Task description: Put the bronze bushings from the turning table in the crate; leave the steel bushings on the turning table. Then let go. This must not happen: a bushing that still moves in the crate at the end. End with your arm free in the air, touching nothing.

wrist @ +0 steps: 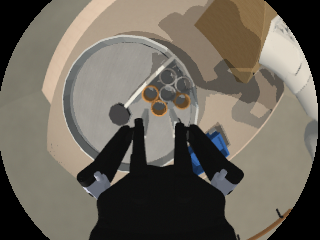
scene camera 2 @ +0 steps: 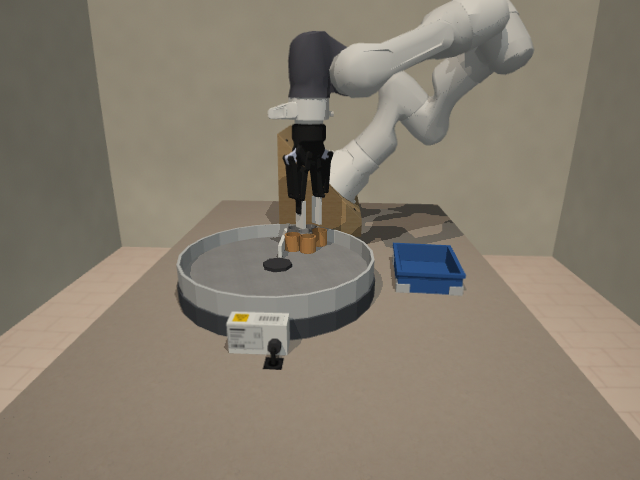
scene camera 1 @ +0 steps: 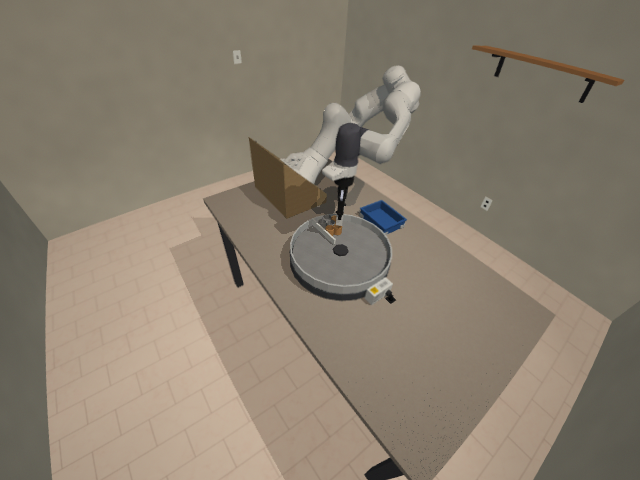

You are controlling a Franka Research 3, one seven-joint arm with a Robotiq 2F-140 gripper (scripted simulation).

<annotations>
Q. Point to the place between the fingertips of my gripper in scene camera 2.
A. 308,225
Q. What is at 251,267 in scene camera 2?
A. A grey turning table.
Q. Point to a grey turning table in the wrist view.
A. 105,82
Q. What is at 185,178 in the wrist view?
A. My gripper.
</annotations>
